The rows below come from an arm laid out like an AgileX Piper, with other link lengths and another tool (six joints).
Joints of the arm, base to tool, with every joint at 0 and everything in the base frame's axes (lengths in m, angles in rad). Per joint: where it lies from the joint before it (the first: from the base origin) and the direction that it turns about. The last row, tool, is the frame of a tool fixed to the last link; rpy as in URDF.
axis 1: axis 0 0 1 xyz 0 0 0.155
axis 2: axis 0 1 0 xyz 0 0 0
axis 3: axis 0 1 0 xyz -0.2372 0 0.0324
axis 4: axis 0.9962 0 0.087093 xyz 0.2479 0 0.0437
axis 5: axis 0 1 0 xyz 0 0 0
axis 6: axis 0.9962 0 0.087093 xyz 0.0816 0 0.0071
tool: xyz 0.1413 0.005 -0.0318 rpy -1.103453 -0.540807 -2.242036
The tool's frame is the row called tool.
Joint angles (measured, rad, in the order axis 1, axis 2, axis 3, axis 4, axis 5, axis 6), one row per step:
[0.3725, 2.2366, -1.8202, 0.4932, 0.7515, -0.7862]
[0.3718, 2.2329, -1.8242, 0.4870, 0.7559, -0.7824]
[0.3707, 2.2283, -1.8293, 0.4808, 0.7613, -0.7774]
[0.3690, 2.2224, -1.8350, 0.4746, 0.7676, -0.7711]
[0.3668, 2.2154, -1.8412, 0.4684, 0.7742, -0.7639]
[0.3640, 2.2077, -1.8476, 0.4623, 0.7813, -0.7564]
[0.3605, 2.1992, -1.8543, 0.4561, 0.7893, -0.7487]
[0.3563, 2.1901, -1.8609, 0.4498, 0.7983, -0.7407]
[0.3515, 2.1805, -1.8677, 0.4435, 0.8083, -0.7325]
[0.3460, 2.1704, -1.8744, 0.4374, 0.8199, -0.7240]
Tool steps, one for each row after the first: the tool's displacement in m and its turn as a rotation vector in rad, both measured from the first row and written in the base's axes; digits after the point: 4 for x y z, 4 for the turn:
[0.0007, -0.0008, 0.0025, -0.0022, -0.0036, 0.0002]
[0.0015, -0.0016, 0.0058, -0.0034, -0.0077, -0.0006]
[0.0025, -0.0025, 0.0098, -0.0037, -0.0121, -0.0028]
[0.0037, -0.0036, 0.0146, -0.0032, -0.0173, -0.0061]
[0.0049, -0.0050, 0.0197, -0.0024, -0.0227, -0.0101]
[0.0062, -0.0067, 0.0253, -0.0014, -0.0283, -0.0148]
[0.0074, -0.0087, 0.0311, -0.0006, -0.0334, -0.0200]
[0.0085, -0.0111, 0.0371, 0.0003, -0.0383, -0.0256]
[0.0093, -0.0138, 0.0432, 0.0011, -0.0418, -0.0317]

